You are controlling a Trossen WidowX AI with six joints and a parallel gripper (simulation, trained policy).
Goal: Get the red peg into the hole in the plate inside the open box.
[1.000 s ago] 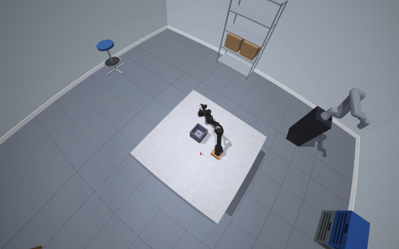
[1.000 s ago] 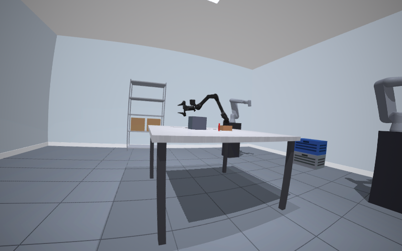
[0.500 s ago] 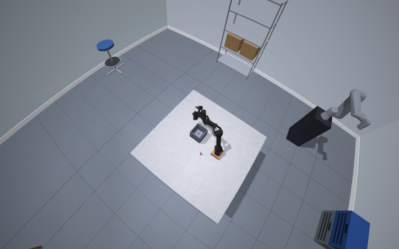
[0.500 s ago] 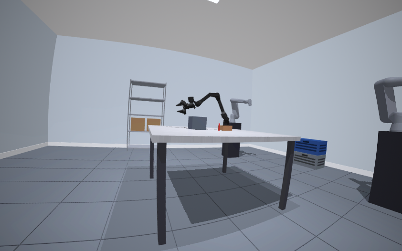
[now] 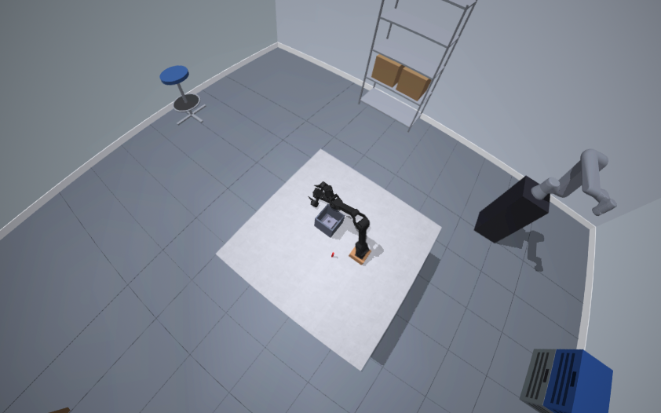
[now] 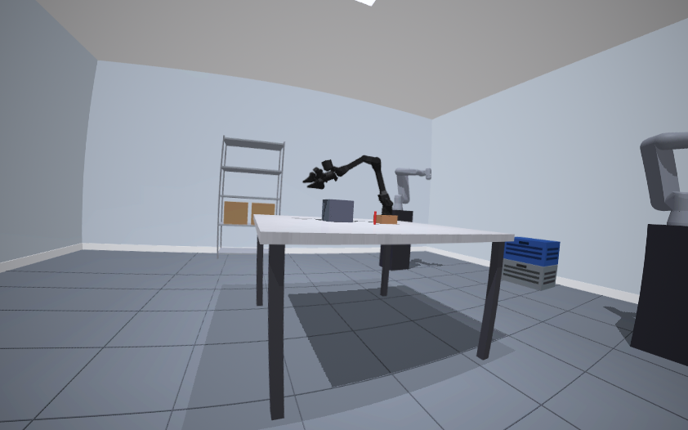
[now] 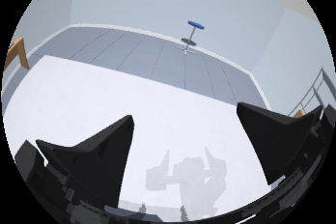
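Now: the red peg 38 cm behind my gripper tip, 26 cm to the left of it and 19 cm below it. Round my gripper tip: grey plate (21 cm behind, 5 cm to the left, 18 cm below).
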